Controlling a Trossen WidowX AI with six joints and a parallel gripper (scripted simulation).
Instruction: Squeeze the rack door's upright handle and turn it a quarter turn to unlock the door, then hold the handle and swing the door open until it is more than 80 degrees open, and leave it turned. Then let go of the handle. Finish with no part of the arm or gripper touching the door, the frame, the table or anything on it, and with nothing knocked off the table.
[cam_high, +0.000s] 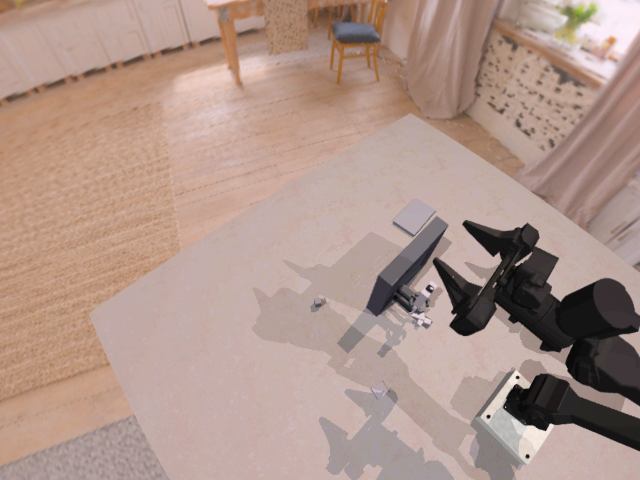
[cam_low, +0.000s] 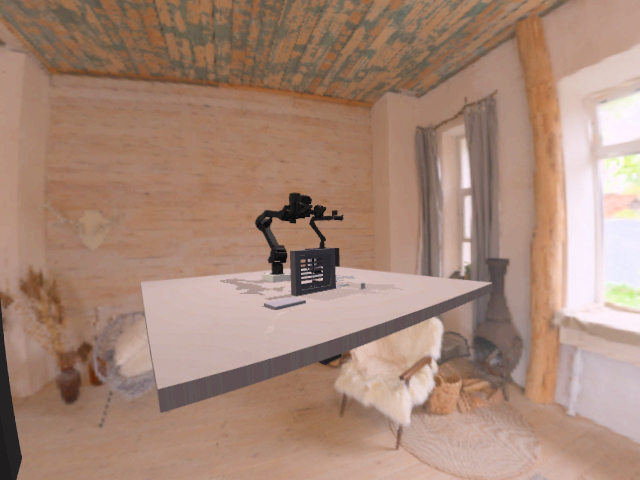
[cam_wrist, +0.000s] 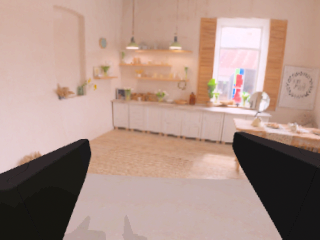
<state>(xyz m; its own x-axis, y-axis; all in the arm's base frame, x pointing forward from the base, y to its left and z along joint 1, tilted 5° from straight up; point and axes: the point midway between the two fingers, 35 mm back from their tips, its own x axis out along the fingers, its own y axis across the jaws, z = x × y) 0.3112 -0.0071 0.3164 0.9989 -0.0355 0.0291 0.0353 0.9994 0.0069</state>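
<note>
My gripper tip is 27 cm above the grey upright handle, 4 cm to the left of it and 2 cm past it. From my gripper tip the other things lie so: small tile (36 cm below, 15 cm to the left, 7 cm behind); then small grey cube (35 cm below, 17 cm ahead, 9 cm to the left).
</note>
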